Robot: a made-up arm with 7 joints.
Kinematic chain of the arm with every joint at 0, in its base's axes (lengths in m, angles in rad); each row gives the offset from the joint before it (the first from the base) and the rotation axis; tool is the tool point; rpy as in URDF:
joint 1: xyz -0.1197 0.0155 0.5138 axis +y
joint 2: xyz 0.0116 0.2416 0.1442 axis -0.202 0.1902 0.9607
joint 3: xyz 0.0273 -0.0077 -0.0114 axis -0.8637 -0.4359 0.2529
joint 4: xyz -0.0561 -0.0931 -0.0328 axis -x
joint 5: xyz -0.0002 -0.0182 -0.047 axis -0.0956 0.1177 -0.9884
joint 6: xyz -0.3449 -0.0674 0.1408 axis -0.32 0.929 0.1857
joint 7: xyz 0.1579 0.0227 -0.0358 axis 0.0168 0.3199 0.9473
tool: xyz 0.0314 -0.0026 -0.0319 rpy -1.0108 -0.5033 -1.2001
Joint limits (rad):
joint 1: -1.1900..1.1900
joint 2: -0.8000..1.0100
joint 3: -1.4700..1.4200
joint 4: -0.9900..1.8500
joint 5: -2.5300..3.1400
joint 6: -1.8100..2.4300
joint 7: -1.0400..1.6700
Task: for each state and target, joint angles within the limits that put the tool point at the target. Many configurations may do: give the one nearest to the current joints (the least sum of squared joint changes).
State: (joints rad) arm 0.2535 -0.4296 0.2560 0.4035 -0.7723 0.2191 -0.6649
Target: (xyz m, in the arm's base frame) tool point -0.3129 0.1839 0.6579
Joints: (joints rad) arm 0.6236 -0.7430 -0.2987 0.0263 -0.6479 0.0959 -0.4551
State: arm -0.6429 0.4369 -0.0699 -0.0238 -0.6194 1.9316 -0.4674
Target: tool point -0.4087 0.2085 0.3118
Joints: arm -0.3578 -0.1120 -0.4386 -0.4876 -0.3079 1.1234 -0.4602
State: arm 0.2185 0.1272 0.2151 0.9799 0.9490 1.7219 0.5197
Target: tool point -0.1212 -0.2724 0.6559
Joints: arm 0.3634 0.9679 0.6440 1.1246 0.4010 1.9790 0.4743
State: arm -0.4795 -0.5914 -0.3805 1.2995 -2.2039 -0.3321 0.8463
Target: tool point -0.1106 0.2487 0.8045
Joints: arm -0.3915 -0.2691 -0.0434 1.7008 -2.1409 -0.7263 0.7989
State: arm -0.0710 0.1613 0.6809 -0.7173 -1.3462 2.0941 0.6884
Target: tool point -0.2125 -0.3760 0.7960
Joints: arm -0.2339 -0.1377 0.9277 -0.3512 -1.1292 2.2432 0.7119
